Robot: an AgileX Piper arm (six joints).
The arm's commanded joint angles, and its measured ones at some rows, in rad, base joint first. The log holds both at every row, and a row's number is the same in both.
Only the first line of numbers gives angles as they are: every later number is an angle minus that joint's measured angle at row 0.
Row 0, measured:
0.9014, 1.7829, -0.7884, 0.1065, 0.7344, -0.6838
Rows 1 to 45, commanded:
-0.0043, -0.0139, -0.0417, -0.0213, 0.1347, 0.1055
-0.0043, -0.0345, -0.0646, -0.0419, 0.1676, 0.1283
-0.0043, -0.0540, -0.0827, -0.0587, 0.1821, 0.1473
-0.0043, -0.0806, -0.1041, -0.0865, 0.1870, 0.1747
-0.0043, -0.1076, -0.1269, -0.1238, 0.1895, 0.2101
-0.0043, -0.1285, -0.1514, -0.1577, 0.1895, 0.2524
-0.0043, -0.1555, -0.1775, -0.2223, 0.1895, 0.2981
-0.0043, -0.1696, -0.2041, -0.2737, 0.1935, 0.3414
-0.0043, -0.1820, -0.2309, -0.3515, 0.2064, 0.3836
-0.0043, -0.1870, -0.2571, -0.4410, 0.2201, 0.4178
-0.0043, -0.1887, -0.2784, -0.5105, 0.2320, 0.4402
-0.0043, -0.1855, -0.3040, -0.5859, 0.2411, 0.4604
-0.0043, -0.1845, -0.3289, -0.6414, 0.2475, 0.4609
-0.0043, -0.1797, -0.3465, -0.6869, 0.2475, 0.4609
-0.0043, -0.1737, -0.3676, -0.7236, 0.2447, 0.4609
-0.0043, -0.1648, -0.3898, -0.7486, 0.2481, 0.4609
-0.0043, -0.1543, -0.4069, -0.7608, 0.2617, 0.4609
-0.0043, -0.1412, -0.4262, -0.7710, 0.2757, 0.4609
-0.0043, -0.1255, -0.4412, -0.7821, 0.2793, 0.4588
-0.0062, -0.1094, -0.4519, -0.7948, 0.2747, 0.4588
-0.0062, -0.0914, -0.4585, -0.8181, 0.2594, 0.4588
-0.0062, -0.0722, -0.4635, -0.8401, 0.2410, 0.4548
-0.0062, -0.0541, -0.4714, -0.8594, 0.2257, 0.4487
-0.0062, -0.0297, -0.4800, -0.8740, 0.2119, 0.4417
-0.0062, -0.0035, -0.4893, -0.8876, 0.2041, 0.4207
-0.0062, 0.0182, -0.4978, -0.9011, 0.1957, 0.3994
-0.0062, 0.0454, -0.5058, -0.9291, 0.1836, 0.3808
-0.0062, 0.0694, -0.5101, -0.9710, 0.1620, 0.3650
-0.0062, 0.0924, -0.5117, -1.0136, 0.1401, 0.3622
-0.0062, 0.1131, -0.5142, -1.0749, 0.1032, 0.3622
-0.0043, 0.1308, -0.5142, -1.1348, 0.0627, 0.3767
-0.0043, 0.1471, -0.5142, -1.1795, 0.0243, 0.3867
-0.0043, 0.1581, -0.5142, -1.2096, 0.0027, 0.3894
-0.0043, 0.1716, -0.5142, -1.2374, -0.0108, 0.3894
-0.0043, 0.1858, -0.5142, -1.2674, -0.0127, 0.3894
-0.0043, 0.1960, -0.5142, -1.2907, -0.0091, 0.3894
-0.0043, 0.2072, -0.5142, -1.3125, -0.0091, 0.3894
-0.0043, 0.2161, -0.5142, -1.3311, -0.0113, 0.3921
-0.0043, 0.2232, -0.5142, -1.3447, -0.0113, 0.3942
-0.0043, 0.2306, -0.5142, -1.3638, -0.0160, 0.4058
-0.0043, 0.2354, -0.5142, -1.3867, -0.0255, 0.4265
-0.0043, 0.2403, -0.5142, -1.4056, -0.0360, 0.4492
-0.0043, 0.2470, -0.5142, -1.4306, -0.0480, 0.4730
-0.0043, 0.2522, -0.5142, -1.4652, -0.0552, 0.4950
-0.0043, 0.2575, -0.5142, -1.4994, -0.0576, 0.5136
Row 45, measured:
0.0000, 0.2427, -0.5063, -1.3798, -0.0264, 0.4366
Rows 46 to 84, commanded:
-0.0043, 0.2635, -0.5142, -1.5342, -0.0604, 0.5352
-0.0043, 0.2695, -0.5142, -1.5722, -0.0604, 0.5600
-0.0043, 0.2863, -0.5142, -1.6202, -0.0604, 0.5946
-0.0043, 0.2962, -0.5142, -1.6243, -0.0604, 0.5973
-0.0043, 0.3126, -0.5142, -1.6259, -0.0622, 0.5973
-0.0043, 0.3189, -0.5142, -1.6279, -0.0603, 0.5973
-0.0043, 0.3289, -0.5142, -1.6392, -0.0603, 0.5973
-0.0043, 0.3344, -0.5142, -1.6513, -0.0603, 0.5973
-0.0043, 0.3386, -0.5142, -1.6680, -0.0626, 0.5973
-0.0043, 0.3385, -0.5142, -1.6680, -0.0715, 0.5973
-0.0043, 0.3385, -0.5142, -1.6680, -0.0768, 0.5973
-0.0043, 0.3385, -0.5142, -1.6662, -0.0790, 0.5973
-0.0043, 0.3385, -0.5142, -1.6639, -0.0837, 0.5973
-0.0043, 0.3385, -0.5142, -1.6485, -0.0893, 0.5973
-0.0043, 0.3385, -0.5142, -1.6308, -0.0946, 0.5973
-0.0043, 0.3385, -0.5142, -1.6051, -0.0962, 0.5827
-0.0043, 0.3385, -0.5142, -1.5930, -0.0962, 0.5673
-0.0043, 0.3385, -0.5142, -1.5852, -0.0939, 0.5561
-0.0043, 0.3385, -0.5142, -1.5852, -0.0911, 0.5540
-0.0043, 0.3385, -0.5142, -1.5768, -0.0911, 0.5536
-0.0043, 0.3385, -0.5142, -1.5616, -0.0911, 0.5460
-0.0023, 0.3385, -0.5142, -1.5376, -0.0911, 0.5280
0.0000, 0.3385, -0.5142, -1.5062, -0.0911, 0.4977
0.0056, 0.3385, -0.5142, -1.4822, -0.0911, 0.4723
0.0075, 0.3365, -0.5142, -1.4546, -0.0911, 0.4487
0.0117, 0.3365, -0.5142, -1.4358, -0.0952, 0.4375
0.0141, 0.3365, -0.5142, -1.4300, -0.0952, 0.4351
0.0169, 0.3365, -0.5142, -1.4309, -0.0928, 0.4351
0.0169, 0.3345, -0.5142, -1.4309, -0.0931, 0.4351
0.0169, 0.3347, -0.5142, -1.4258, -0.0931, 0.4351
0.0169, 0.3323, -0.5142, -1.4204, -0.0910, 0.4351
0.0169, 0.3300, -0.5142, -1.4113, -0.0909, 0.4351
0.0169, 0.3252, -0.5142, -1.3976, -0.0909, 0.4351
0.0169, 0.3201, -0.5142, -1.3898, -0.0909, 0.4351
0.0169, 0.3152, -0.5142, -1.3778, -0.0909, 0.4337
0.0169, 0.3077, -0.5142, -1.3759, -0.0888, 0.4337
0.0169, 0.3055, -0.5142, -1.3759, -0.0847, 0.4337
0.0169, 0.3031, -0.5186, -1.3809, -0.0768, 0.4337
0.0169, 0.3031, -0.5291, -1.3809, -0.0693, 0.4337
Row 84, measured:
0.0171, 0.3198, -0.5110, -1.3888, -0.0944, 0.4405
